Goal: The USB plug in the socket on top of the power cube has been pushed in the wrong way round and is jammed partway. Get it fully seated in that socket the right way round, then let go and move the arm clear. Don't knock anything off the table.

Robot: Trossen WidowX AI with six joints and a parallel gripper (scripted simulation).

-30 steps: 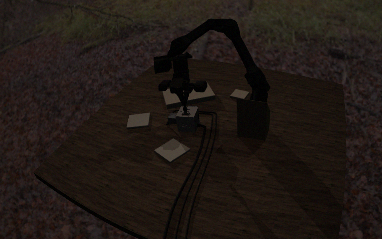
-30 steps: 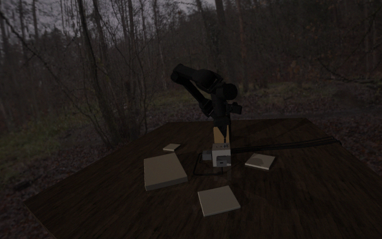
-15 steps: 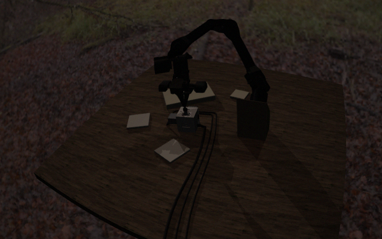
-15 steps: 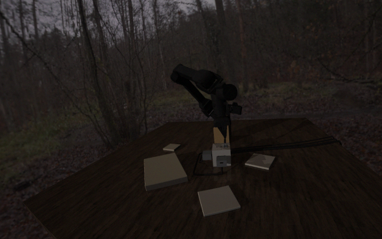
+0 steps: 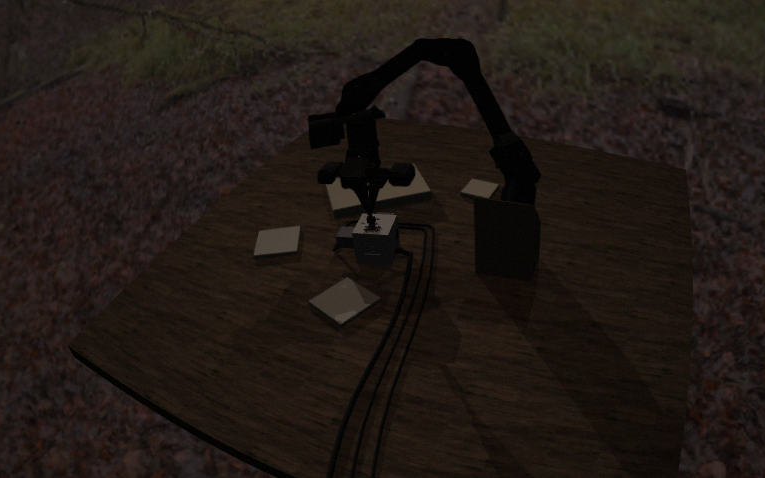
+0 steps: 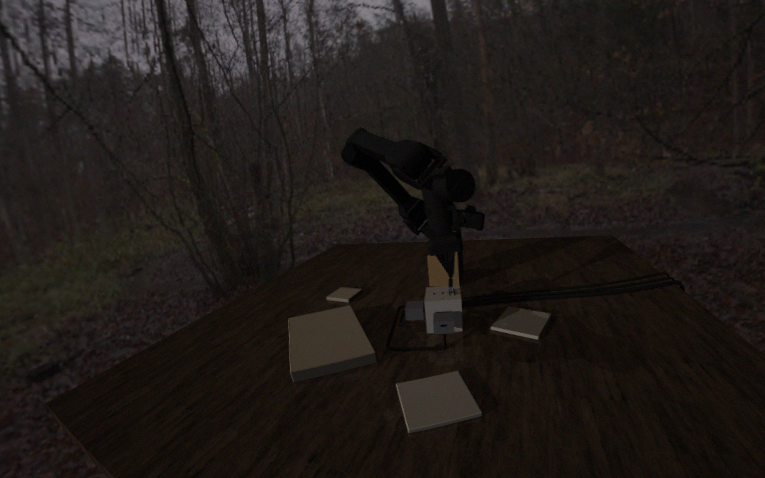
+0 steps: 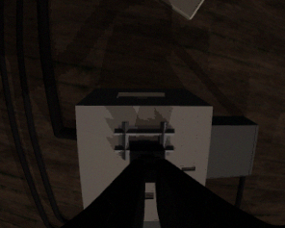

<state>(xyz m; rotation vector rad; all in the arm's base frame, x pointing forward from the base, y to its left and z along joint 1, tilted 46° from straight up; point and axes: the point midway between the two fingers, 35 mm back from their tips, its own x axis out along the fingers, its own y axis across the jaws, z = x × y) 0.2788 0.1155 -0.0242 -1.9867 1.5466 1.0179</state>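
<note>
My gripper tip is now 20 mm above the dark USB plug. Round my gripper tip: thick slab (150 mm ahead, 240 mm to the right, 100 mm below); then USB socket (50 mm below); then flat pale tile (250 mm ahead, 40 mm to the left, 110 mm below).
</note>
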